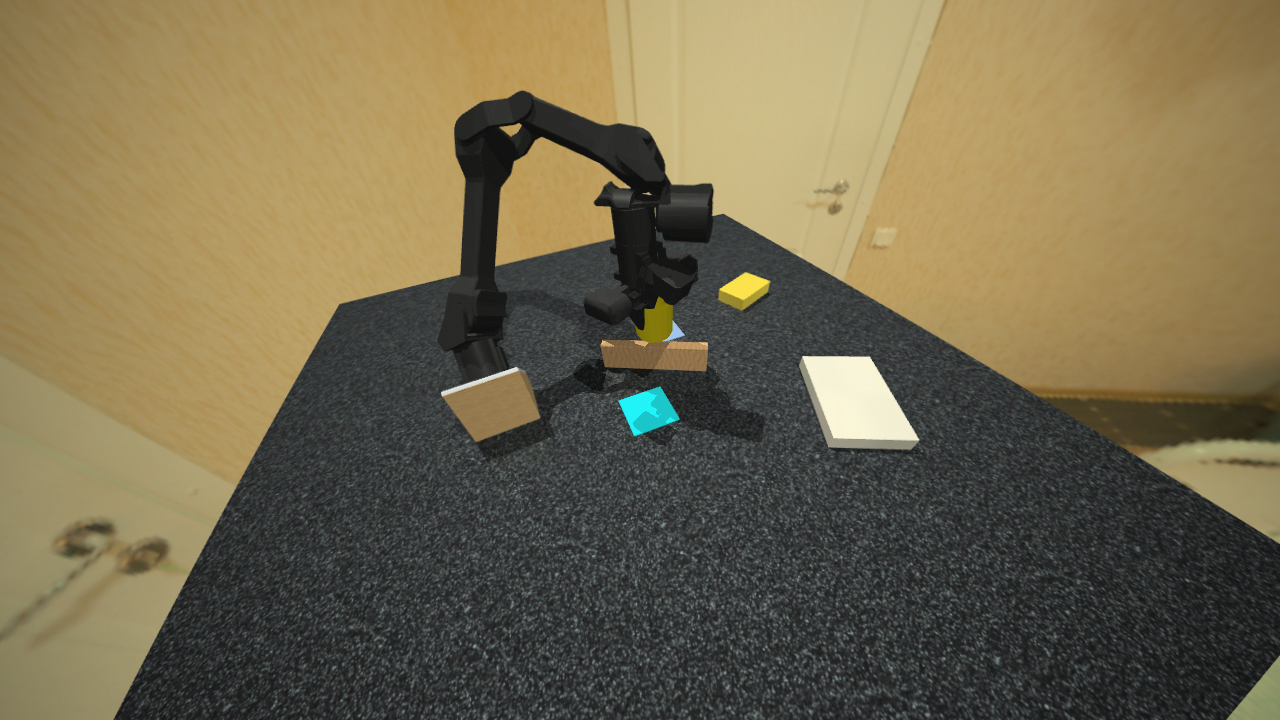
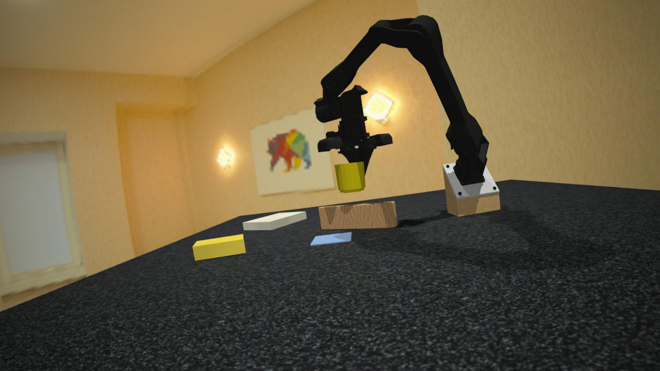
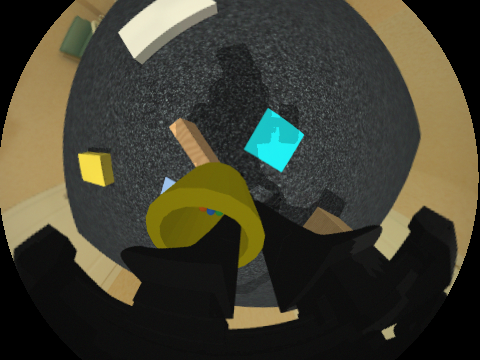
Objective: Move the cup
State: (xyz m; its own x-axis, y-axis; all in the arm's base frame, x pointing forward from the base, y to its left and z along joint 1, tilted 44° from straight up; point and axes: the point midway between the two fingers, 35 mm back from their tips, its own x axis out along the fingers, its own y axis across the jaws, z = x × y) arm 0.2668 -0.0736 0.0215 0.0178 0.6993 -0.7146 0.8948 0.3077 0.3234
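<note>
Right now the cyan pad is 4 cm behind my gripper tip, 7 cm to the right of it and 13 cm below it. Round my gripper tip: wooden block 3 cm ahead, 2 cm to the left, 10 cm below; then yellow cup 2 cm ahead, 1 cm to the left; then blue marble 2 cm ahead, 3 cm to the left, 2 cm below.
</note>
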